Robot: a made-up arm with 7 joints. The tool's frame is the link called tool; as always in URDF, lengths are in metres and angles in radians.
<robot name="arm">
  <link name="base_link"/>
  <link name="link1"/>
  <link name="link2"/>
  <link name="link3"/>
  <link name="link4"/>
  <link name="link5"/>
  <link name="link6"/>
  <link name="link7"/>
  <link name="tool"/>
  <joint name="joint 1" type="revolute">
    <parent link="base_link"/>
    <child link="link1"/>
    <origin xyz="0 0 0.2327"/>
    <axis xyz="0 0 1"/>
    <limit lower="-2.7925" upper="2.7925" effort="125" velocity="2"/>
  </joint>
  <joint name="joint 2" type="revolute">
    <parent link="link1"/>
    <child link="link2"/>
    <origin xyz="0 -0.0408 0.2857"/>
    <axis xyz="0 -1 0"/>
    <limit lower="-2.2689" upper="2.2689" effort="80" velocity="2.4"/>
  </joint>
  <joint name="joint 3" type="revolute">
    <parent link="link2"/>
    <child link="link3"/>
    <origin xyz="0 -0.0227 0.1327"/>
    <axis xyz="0 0 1"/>
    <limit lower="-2.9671" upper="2.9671" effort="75" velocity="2.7"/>
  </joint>
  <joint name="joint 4" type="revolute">
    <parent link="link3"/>
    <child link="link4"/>
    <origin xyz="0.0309 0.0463 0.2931"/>
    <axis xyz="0 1 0"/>
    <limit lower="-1.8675" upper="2.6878" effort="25" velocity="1.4"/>
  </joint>
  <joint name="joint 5" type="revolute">
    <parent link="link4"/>
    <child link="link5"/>
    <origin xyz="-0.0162 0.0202 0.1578"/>
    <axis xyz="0 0 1"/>
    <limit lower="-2.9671" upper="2.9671" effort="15" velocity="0.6"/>
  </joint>
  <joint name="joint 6" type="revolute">
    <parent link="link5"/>
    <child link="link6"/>
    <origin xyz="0 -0.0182 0.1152"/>
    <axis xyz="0 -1 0"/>
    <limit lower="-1.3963" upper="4.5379" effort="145" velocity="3.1"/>
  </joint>
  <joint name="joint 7" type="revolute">
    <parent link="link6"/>
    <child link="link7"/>
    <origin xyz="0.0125 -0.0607 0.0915"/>
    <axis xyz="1 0 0"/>
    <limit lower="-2.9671" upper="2.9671" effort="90" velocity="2.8"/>
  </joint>
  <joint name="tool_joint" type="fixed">
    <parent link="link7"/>
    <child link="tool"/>
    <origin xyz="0 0 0" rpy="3.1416 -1.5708 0"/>
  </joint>
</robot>
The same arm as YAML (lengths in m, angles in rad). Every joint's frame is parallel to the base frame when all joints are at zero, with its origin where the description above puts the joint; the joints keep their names.
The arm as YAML. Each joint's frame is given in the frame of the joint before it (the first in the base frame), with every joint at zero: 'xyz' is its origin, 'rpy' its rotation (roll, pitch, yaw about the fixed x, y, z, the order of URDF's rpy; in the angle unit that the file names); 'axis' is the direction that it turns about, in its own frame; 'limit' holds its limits. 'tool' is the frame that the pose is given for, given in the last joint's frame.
units:
  length: m
  angle: rad
joints:
  - name: joint 1
    type: revolute
    origin:
      xyz: [0.0, 0.0, 0.2327]
      rpy: [0.0, 0.0, 0.0]
    axis: "+z"
    limit:
      lower: -2.7925
      upper: 2.7925
  - name: joint 2
    type: revolute
    origin:
      xyz: [0.0, -0.0408, 0.2857]
      rpy: [0.0, 0.0, 0.0]
    axis: "-y"
    limit:
      lower: -2.2689
      upper: 2.2689
  - name: joint 3
    type: revolute
    origin:
      xyz: [0.0, -0.0227, 0.1327]
      rpy: [0.0, 0.0, 0.0]
    axis: "+z"
    limit:
      lower: -2.9671
      upper: 2.9671
  - name: joint 4
    type: revolute
    origin:
      xyz: [0.0309, 0.0463, 0.2931]
      rpy: [0.0, 0.0, 0.0]
    axis: "+y"
    limit:
      lower: -1.8675
      upper: 2.6878
  - name: joint 5
    type: revolute
    origin:
      xyz: [-0.0162, 0.0202, 0.1578]
      rpy: [0.0, 0.0, 0.0]
    axis: "+z"
    limit:
      lower: -2.9671
      upper: 2.9671
  - name: joint 6
    type: revolute
    origin:
      xyz: [0.0, -0.0182, 0.1152]
      rpy: [0.0, 0.0, 0.0]
    axis: "-y"
    limit:
      lower: -1.3963
      upper: 4.5379
  - name: joint 7
    type: revolute
    origin:
      xyz: [0.0125, -0.0607, 0.0915]
      rpy: [0.0, 0.0, 0.0]
    axis: "+x"
    limit:
      lower: -2.9671
      upper: 2.9671
tool:
  origin:
    xyz: [0.0, 0.0, 0.0]
    rpy: [-3.1416, -1.5708, 0.0]

